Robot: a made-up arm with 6 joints. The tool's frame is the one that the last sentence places.
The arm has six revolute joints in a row. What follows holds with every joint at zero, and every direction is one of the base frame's. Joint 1 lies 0.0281 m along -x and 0.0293 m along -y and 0.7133 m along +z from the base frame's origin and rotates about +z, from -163.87 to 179.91 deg. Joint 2 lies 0.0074 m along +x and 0.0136 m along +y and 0.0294 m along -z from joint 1 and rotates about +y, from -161.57 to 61.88 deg. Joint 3 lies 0.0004 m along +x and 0.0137 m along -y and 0.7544 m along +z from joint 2 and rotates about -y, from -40.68 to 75.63 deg. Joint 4 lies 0.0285 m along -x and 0.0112 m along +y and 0.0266 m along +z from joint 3 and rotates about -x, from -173.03 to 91.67 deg. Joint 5 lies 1.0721 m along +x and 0.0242 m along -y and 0.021 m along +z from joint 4 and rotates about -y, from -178.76 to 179.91 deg. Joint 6 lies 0.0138 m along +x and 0.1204 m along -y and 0.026 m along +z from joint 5 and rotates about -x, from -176.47 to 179.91 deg. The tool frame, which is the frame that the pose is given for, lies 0.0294 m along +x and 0.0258 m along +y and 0.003 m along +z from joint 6; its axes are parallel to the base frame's.
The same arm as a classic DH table. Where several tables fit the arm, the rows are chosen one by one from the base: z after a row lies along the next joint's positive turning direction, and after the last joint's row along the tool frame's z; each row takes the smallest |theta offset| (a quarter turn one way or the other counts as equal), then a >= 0, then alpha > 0; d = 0 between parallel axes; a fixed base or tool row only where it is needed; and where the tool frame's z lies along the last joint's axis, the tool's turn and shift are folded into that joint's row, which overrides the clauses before.
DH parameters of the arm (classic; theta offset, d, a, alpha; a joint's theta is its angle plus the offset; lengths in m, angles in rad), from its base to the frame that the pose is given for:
base (fixed): 0.8063 0.0000 -0.0406 0.0000
joint 1: -0.8063 0.6839 0.0074 -1.5708
joint 2: -1.5703 0.0000 0.7544 3.1416
joint 3: 0.0005 -0.0111 0.0266 -1.5708
joint 4: 0.0000 -1.0436 0.0210 1.5708
joint 5: 0.0000 0.1446 0.0260 -1.5708
joint 6: 1.5708 -0.0432 0.0258 1.5708
tool (fixed): -1.5708 0.0030 0.0000 0.0000
Joint limits (rad, base to tool): -2.8601..3.1400 -2.8199..1.0800 -0.7100..1.3200 -3.0199..1.5999 -3.1200..3.1400 -3.0800..3.1400

